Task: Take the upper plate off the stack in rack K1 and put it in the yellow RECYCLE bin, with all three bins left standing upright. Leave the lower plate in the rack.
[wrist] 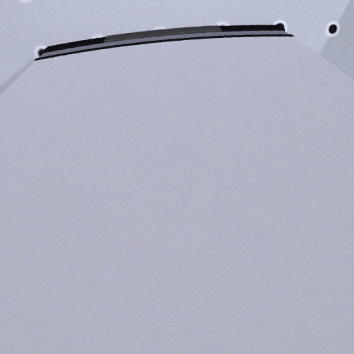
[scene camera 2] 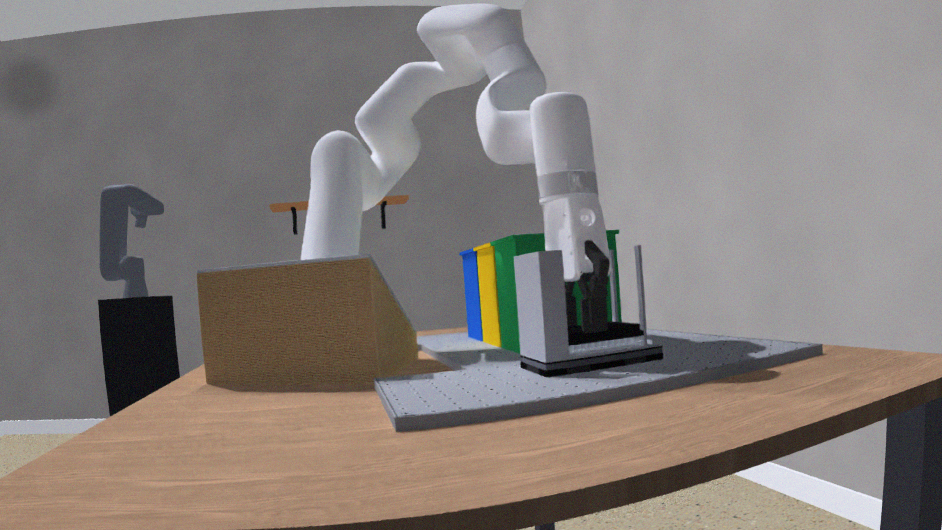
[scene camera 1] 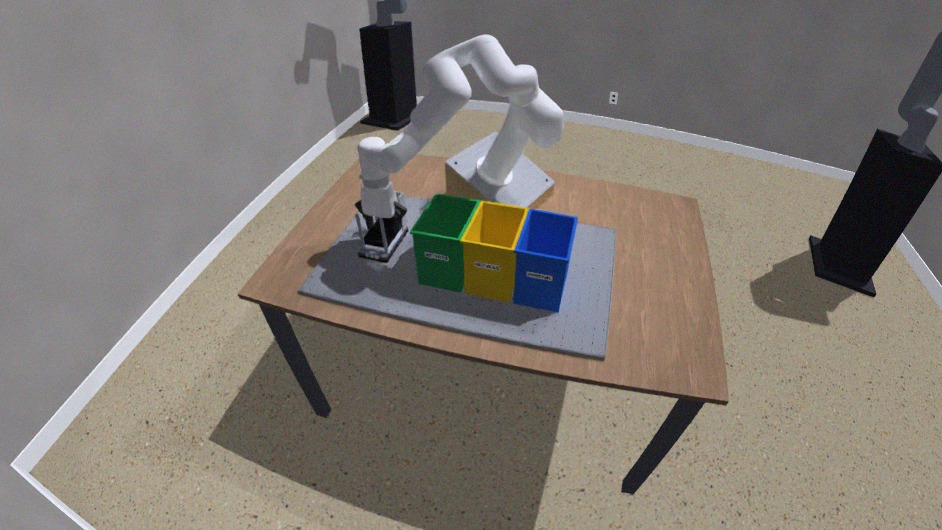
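Seen in the pictures: gripper, fingertip midpoint: [scene camera 2: 579, 329] [scene camera 1: 384, 228]; arm's base, origin of the base link: [scene camera 2: 325, 297] [scene camera 1: 493, 171].
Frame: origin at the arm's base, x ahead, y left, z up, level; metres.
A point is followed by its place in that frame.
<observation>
Rack K1 [scene camera 2: 540, 306] @[x 0.302, y -0.241, z -0.027 m] stands at the left of the grey board, with a tall light-grey block and thin upright posts. A black plate [scene camera 2: 622, 328] @[x 0.403, y -0.220, z -0.063 m] lies low between them; where the upper plate ends and the lower one begins cannot be made out. My gripper [scene camera 2: 582, 324] @[x 0.356, y -0.188, z -0.062 m] is open and points down inside the rack, its fingertips at about the black plate's level. Nothing is between the fingers. The wrist view shows a large pale surface close up; the fingers do not show there. The yellow RECYCLE bin [scene camera 1: 488, 286] @[x 0.425, y 0.201, z -0.064 m] [scene camera 2: 486, 296] @[x 0.258, y 0.170, z -0.020 m] stands upright between the other two bins.
The green bin [scene camera 1: 440, 275] @[x 0.451, y 0.074, z -0.060 m] [scene camera 2: 507, 296] @[x 0.286, y 0.036, z -0.020 m] stands upright beside the rack, between it and the yellow bin. The blue bin [scene camera 1: 540, 295] @[x 0.397, y 0.332, z -0.060 m] [scene camera 2: 470, 296] @[x 0.230, y 0.300, z -0.021 m] stands upright at the far end of the row. All stand on the grey board [scene camera 1: 586, 336] @[x 0.430, y 0.477, z -0.108 m] [scene camera 2: 447, 398] @[x 0.192, y -0.325, z -0.108 m]. The arm's wedge-shaped base [scene camera 2: 289, 323] @[x -0.030, y -0.111, z -0.033 m] is behind.
</observation>
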